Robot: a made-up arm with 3 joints. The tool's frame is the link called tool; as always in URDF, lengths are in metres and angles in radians.
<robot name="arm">
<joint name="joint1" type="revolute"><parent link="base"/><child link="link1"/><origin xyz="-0.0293 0.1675 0.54"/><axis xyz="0 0 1"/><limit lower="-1.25" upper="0.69"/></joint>
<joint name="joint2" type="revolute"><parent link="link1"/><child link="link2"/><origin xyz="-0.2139 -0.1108 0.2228"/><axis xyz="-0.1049 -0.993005 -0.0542"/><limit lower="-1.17" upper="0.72"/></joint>
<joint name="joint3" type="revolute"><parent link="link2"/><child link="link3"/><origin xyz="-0.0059 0.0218 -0.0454"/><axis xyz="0 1 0"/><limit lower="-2.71" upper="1.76"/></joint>
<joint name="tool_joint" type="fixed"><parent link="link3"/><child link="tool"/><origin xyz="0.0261 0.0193 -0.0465" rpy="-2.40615 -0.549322 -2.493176"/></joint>
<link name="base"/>
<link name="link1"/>
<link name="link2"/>
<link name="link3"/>
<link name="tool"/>
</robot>
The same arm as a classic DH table. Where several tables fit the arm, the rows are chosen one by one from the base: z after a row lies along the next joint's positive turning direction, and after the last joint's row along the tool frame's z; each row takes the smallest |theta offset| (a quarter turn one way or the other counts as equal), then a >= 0, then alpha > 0; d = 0 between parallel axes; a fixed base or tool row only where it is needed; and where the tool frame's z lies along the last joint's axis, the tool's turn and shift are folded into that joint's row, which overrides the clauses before.
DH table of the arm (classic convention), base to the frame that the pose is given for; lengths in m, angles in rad. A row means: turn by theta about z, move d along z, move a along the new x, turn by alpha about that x. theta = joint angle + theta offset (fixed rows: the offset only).
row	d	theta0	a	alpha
base (fixed)	0	-1.3976	-0.17	0
joint1	0.77	1.2924	-0.2011	1.625
joint2	0.3537	-1.0967	0.0376	3.0232
joint3	0.3204	-1.2455	0.0188	-2.4474
tool (fixed)	0.078	2.2058	0	0
Joint limits (rad, base to tool): -1.25..0.69 -1.17..0.72 -2.71..1.76

